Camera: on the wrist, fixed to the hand. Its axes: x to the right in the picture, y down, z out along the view.
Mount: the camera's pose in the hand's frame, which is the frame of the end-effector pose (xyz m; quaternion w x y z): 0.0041 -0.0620 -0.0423 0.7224 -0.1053 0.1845 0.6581
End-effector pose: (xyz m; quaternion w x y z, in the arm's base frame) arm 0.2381 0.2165 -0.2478 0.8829 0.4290 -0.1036 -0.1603
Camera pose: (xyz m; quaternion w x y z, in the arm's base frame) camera 0.2434 0.2096 -0.3225 0.8076 0.1783 -0.1774 0.5335
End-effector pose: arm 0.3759 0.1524 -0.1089 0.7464 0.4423 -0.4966 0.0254
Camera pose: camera 0.4380 0.1421 -0.1500 0.6607 -0.0906 -0.5148 0.5388
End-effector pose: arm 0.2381 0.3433 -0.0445 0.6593 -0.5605 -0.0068 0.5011
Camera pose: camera 0.3048 0.3232 -0.0162 0.0887 -0.5712 0.4328 0.6917
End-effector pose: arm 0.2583 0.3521 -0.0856 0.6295 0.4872 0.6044 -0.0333
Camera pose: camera 0.1895 0.3496 -0.1157 0.4164 0.6895 0.2356 0.5437
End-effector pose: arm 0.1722 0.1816 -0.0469 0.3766 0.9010 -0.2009 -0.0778
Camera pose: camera 0.2071 0.2467 -0.0611 0.4552 0.4933 -0.6604 0.3367
